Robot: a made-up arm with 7 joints. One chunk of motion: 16 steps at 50 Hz.
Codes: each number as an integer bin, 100 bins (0 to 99) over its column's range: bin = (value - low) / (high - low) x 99, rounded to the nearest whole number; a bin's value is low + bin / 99 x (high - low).
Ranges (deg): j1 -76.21..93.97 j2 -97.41..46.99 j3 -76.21..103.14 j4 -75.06..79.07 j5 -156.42..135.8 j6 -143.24..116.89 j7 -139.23..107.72
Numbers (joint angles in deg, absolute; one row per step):
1: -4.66 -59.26 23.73 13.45 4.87 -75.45 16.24
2: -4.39 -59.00 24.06 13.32 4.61 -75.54 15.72
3: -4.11 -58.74 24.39 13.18 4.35 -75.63 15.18
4: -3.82 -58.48 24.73 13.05 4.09 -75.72 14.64
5: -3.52 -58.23 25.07 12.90 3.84 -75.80 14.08
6: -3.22 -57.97 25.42 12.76 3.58 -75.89 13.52
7: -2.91 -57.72 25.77 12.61 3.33 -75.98 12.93
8: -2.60 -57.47 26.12 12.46 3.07 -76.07 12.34
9: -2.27 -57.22 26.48 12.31 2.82 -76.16 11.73
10: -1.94 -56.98 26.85 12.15 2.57 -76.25 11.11
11: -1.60 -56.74 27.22 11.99 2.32 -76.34 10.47
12: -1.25 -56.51 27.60 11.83 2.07 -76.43 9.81
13: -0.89 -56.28 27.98 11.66 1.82 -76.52 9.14
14: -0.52 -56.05 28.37 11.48 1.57 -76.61 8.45
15: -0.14 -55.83 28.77 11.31 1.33 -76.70 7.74
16: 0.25 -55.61 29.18 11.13 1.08 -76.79 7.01
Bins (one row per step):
1: 42 26 55 57 55 26 62
2: 42 26 55 57 55 26 62
3: 42 27 56 57 54 26 62
4: 42 27 56 57 54 26 62
5: 42 27 56 56 54 26 61
6: 42 27 56 56 54 26 61
7: 43 27 56 56 54 26 61
8: 43 27 56 56 54 26 61
9: 43 28 57 56 54 26 61
10: 43 28 57 56 54 25 60
11: 43 28 57 56 54 25 60
12: 44 28 57 56 54 25 60
13: 44 28 58 56 54 25 59
14: 44 28 58 56 54 25 59
15: 44 29 58 55 53 25 59
16: 44 29 58 55 53 25 59

